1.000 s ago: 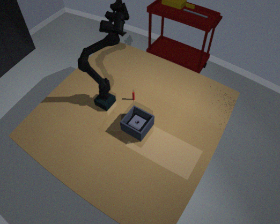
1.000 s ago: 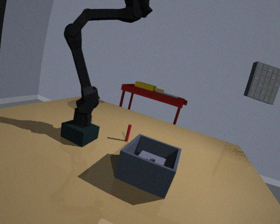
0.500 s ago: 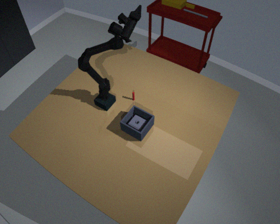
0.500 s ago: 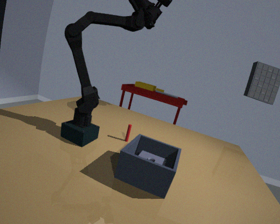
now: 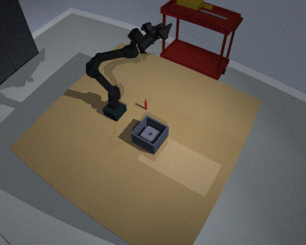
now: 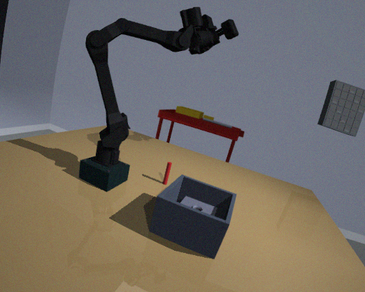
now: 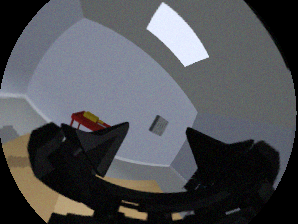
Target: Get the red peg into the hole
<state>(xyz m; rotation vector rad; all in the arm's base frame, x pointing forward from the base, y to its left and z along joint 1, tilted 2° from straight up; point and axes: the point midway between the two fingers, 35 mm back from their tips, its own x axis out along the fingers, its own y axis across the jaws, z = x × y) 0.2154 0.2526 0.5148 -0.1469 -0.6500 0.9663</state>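
Right now my gripper tip is 50 mm past the red peg, 190 mm to the left of it and 540 mm above it. The rest, counted from my gripper tip: grey box (80 mm ahead, 390 mm to the right, 550 mm below).
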